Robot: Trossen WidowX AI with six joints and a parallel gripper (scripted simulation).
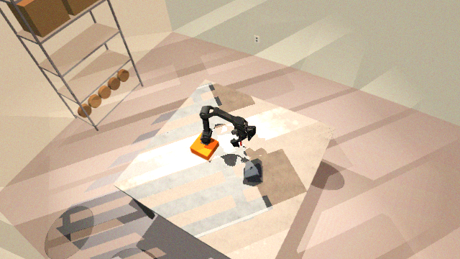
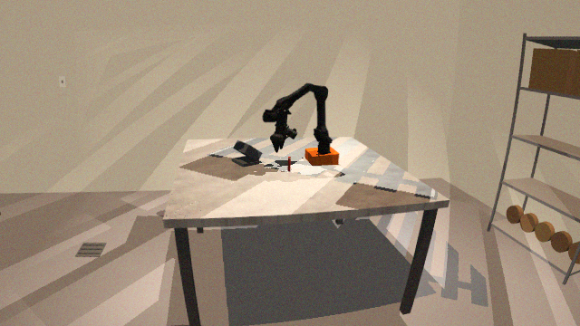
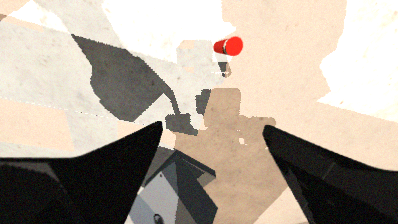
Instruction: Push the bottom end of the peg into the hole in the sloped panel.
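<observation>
My gripper tip is 4 cm past the red peg, 5 cm to the right of it and 5 cm above it. The rest, counted from my gripper tip: grey sloped panel: 13 cm ahead, 16 cm to the right, 3 cm below.
</observation>
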